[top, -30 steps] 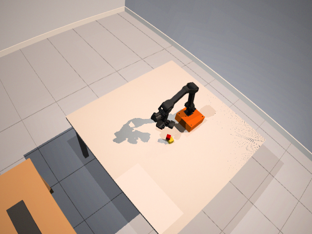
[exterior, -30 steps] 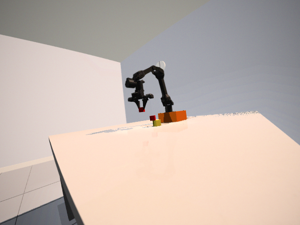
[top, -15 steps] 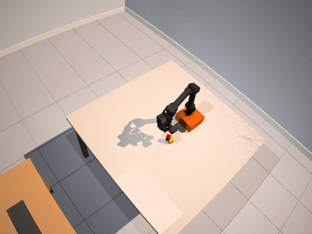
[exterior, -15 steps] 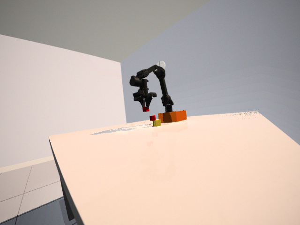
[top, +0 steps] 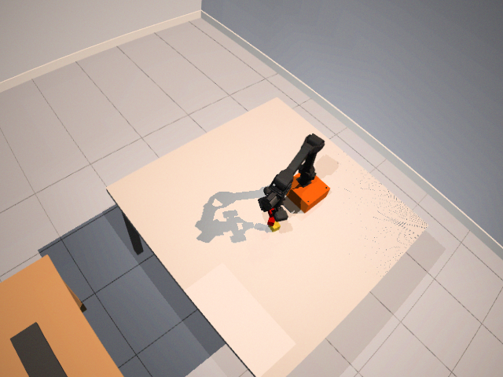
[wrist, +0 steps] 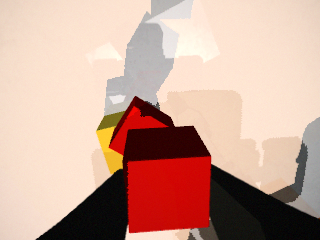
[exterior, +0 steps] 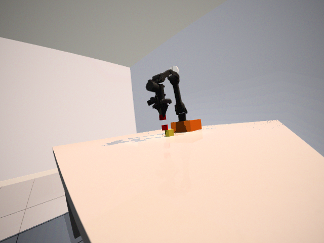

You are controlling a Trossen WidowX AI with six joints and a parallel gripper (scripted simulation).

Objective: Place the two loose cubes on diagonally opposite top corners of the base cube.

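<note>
Right now my gripper tip is 100 mm above the yellow base cube, 30 mm to the right of it and 10 mm past it.
</note>
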